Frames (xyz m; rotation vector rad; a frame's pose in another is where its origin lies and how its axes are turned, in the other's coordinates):
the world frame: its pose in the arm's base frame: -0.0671 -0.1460 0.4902 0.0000 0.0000 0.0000
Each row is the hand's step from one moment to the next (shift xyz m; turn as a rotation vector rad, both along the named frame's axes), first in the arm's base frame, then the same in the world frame.
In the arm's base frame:
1: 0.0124 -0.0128 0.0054 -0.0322 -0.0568 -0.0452
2: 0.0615 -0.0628 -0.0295 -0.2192 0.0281 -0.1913
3: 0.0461 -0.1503 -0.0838 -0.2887 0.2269 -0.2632
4: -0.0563 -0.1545 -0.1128 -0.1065 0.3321 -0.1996
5: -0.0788 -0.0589 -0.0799 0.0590 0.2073 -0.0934
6: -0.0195 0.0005 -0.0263 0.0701 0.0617 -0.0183
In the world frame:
1: 0.0124 -0.0128 0.0054 -0.0322 -0.0568 -0.0452
2: 0.0615 -0.0628 -0.0295 -0.2192 0.0281 -0.1913
3: 0.0461 -0.1503 -0.0838 -0.2887 0.2269 -0.2632
4: -0.0563 -0.1545 -0.1128 -0.1065 0.3321 -0.1996
5: -0.0788 -0.0589 -0.0799 0.0590 0.2073 -0.0934
6: -0.0195 0.0005 -0.0263 0.0701 0.0617 -0.0183

